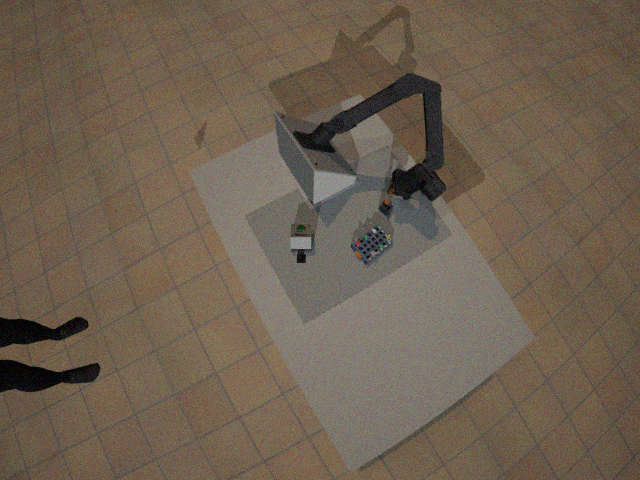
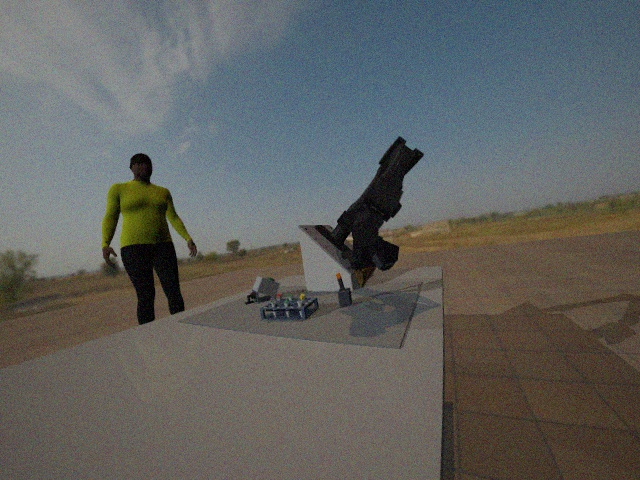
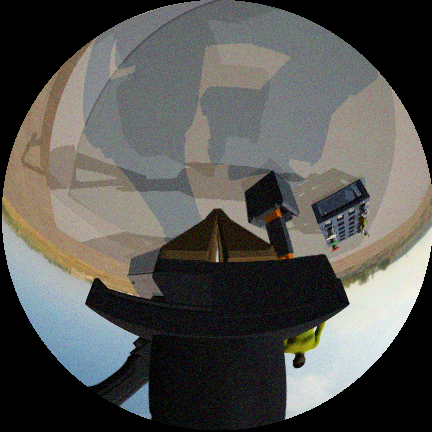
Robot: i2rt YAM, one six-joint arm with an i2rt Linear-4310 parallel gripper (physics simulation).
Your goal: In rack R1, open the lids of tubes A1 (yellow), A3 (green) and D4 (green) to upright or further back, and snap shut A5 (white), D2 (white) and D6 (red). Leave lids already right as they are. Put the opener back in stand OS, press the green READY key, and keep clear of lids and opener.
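Pixels of known places: gripper, fingertip midpoint: [image 1: 388,193] [image 2: 360,286] [image 3: 216,214]; arm's base, link origin: [image 1: 314,143] [image 2: 334,241].
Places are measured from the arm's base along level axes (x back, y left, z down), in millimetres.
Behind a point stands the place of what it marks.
The blue tube rack R1 [image 1: 370,244] {x -380, y -2, z 141 mm} [image 2: 289,308] {x -418, y 37, z 142 mm} [image 3: 342,213] {x -368, y 68, z 140 mm} stands on the grey mat [image 1: 330,278] {x -402, y -184, z 171 mm}. Its coloured lids are too small to judge one by one. The opener [image 3: 278,231] {x -293, y 133, z 118 mm} [image 2: 339,280] {x -299, y 127, z 103 mm}, dark with orange bands, stands upright in its dark stand OS [image 1: 385,208] [image 2: 344,296] {x -311, y 140, z 144 mm} [image 3: 268,195] {x -296, y 150, z 146 mm} just behind the rack. My gripper [image 1: 391,191] {x -255, y 171, z 132 mm} [image 2: 361,276] {x -255, y 171, z 132 mm} [image 3: 217,235] {x -255, y 171, z 132 mm} is shut with nothing between its fingers. It hangs just behind and a little above the opener, apart from it. The green READY key [image 1: 300,226] {x -206, y -184, z 102 mm} sits on a small box [image 2: 263,287] {x -265, y -177, z 122 mm} to the rack's left.
The arm's white wedge pedestal [image 1: 323,172] {x -133, y -50, z -37 mm} [image 2: 317,258] {x -135, y -18, z 51 mm} stands at the back of the mat. The white table [image 1: 413,350] {x -771, y -80, z 174 mm} stretches forward. A person in a yellow top [image 2: 142,216] stands off the table's left side; their feet [image 1: 71,328] show on the tiled floor.
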